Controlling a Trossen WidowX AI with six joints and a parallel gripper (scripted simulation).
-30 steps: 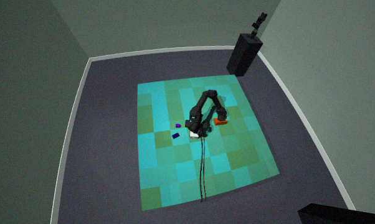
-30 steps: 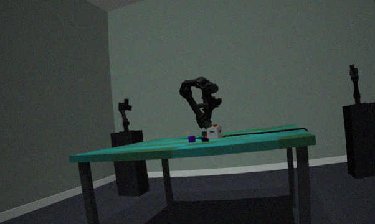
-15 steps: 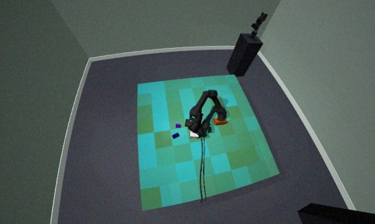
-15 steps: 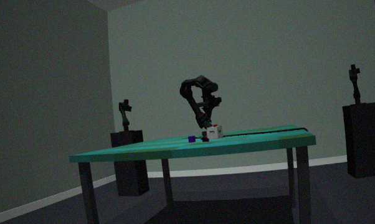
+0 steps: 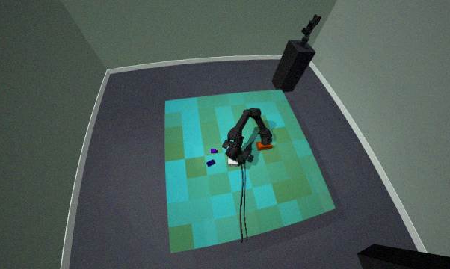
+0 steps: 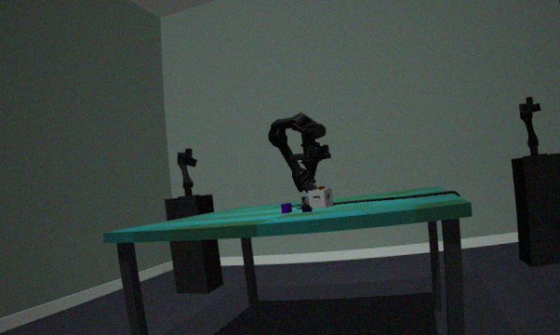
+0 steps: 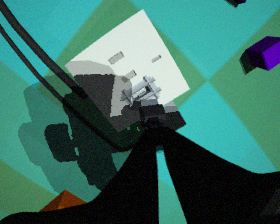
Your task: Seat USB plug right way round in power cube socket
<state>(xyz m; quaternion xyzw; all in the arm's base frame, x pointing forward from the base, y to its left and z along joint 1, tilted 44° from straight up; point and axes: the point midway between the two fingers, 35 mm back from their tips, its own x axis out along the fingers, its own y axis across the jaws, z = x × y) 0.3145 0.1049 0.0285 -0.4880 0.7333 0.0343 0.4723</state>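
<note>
Right now my gripper tip is 20 mm above the dark USB plug. From my gripper tip the other things lie so: dark blue block 180 mm ahead, 130 mm below.
</note>
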